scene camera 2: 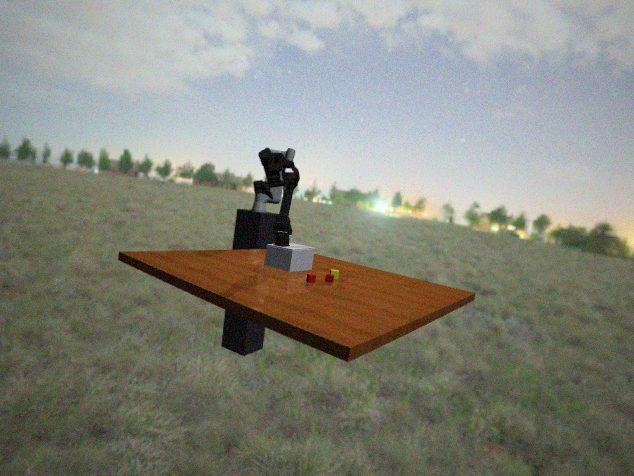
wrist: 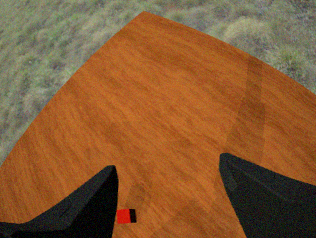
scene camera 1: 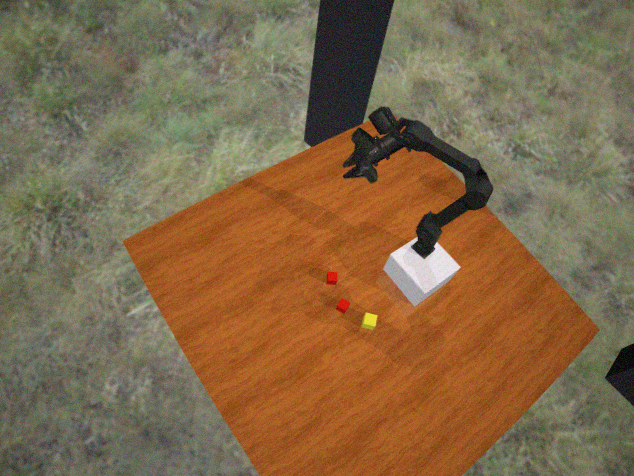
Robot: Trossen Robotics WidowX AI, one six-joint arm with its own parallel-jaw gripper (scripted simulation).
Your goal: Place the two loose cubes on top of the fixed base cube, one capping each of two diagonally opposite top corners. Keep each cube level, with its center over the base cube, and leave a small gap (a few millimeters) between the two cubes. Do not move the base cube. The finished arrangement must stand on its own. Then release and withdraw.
Labels:
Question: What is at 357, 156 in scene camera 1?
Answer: The gripper.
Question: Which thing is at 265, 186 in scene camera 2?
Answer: The gripper.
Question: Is the gripper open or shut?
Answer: Open.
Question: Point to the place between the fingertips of the gripper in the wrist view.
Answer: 168, 168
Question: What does the gripper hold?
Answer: Nothing.

